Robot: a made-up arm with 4 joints. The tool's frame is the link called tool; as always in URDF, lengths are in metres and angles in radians. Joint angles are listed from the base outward.
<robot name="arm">
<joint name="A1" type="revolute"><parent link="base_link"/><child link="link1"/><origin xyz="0 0 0.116" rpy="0 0 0"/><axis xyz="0 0 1"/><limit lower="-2.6" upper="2.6"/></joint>
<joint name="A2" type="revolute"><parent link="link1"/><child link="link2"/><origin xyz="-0.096 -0.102 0.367" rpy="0 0 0"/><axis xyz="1 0 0"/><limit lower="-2.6" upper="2.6"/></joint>
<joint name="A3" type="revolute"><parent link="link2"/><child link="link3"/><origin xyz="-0.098 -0.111 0.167" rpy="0 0 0"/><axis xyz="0 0 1"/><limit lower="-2.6" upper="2.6"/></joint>
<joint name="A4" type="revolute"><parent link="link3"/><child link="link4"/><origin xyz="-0.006 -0.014 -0.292" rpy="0 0 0"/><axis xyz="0 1 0"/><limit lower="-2.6" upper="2.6"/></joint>
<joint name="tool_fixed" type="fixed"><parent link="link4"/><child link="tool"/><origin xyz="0.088 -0.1 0.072" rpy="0 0 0"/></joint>
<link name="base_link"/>
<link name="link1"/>
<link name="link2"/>
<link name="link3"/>
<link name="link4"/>
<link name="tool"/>
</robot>
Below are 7 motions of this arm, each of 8 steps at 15 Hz.
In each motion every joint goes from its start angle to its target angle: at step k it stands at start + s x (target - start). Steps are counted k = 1, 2, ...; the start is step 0. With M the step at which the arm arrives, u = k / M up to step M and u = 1 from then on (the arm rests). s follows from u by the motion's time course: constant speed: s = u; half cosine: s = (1 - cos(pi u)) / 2; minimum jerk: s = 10 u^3 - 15 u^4 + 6 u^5.
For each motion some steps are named. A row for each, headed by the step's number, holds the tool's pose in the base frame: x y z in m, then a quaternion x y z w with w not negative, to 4 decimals.
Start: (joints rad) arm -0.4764 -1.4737 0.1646 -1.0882
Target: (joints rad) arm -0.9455 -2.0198 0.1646 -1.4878
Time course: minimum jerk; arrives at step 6
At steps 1, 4, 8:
1: -0.2442 -0.0205 0.7097 -0.6104 -0.1924 0.2344 0.7318
4: -0.1944 0.1443 0.7124 -0.6696 -0.0512 0.3122 0.6720
8: -0.1662 0.1820 0.7083 -0.6666 -0.0047 0.3383 0.6641

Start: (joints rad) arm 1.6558 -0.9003 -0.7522 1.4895
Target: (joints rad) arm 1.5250 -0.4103 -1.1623 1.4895
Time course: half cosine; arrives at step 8
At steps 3, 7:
3: 0.4286 -0.2163 0.4949 -0.3127 0.3335 0.1675 0.8735
7: 0.3808 -0.2837 0.3882 -0.1622 0.4979 0.1036 0.8456

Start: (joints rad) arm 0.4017 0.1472 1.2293 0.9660
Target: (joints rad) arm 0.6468 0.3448 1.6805 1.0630
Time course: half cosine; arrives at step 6
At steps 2, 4, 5, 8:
2: -0.0055 -0.1226 0.3197 -0.2930 0.2562 0.7295 0.5624
4: -0.0308 -0.0977 0.3227 -0.3195 0.1726 0.8204 0.4417
5: -0.0418 -0.0925 0.3251 -0.3274 0.1379 0.8467 0.3961
8: -0.0460 -0.0911 0.3261 -0.3299 0.1246 0.8554 0.3793

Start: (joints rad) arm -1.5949 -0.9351 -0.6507 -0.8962
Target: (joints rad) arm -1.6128 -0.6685 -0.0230 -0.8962
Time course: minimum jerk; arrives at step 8
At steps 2, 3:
2: -0.2284 0.2691 0.6352 -0.6911 0.0116 -0.5525 0.4657
3: -0.2391 0.2599 0.6342 -0.6580 0.0006 -0.5525 0.5116

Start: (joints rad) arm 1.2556 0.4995 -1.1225 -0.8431
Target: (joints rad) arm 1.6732 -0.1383 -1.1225 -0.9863
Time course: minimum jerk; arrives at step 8
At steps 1, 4, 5, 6, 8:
1: 0.1356 -0.3553 0.3982 0.1094 -0.1918 0.0251 0.9750
4: 0.2161 -0.3256 0.4445 0.0970 -0.3555 0.1411 0.9188
5: 0.2463 -0.3055 0.4660 0.1023 -0.4290 0.1904 0.8771
6: 0.2661 -0.2884 0.4819 0.1109 -0.4830 0.2251 0.8389
8: 0.2767 -0.2775 0.4912 0.1179 -0.5144 0.2445 0.8134

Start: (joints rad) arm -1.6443 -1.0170 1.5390 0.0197
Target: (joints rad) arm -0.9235 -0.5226 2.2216 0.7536
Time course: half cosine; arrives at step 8
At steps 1, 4, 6, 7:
1: -0.1606 0.0870 0.4741 0.0102 0.4993 -0.0225 0.8661
4: -0.1771 0.0694 0.4023 -0.0482 0.5387 0.2680 0.7973
6: -0.1956 0.0611 0.3606 -0.1564 0.5373 0.4714 0.6816
7: -0.2029 0.0572 0.3498 -0.1987 0.5279 0.5254 0.6370

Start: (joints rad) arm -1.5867 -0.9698 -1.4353 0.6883
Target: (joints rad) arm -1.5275 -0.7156 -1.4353 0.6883
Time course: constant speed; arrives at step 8
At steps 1, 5, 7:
1: -0.3384 0.2953 0.5969 -0.1240 0.0497 -0.9901 0.0423
5: -0.3595 0.2849 0.5657 -0.0616 0.0455 -0.9953 0.0601
7: -0.3684 0.2794 0.5496 -0.0303 0.0440 -0.9962 0.0689

